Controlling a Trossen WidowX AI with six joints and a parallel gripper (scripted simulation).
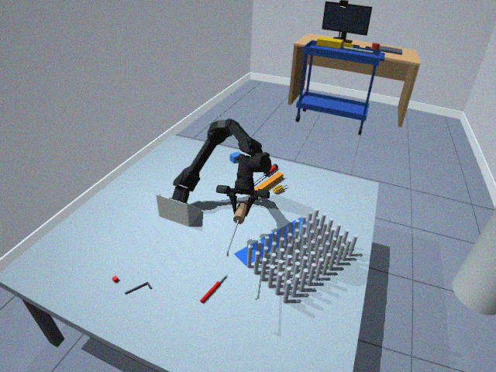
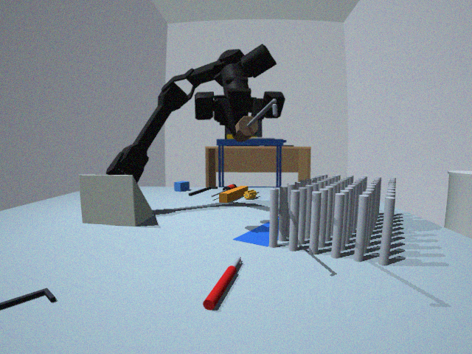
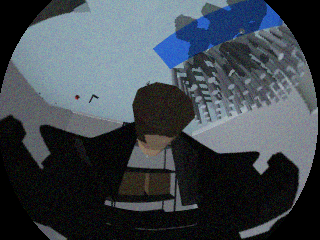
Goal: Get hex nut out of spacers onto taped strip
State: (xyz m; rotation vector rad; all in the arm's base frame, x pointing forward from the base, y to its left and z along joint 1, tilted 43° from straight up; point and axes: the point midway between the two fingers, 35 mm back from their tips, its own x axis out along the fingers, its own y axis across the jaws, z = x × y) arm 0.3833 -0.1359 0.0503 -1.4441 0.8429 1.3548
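My gripper tip is 3 cm short of the pick tool, 9 cm to the left of it and 1 cm below it. Also, from my gripper tip: red-handled screwdriver 1 cm ahead, 16 cm to the right, 20 cm below; blue taped strip 8 cm ahead, 16 cm to the left, 21 cm below; small L-shaped key 21 cm behind, 32 cm to the right, 21 cm below.
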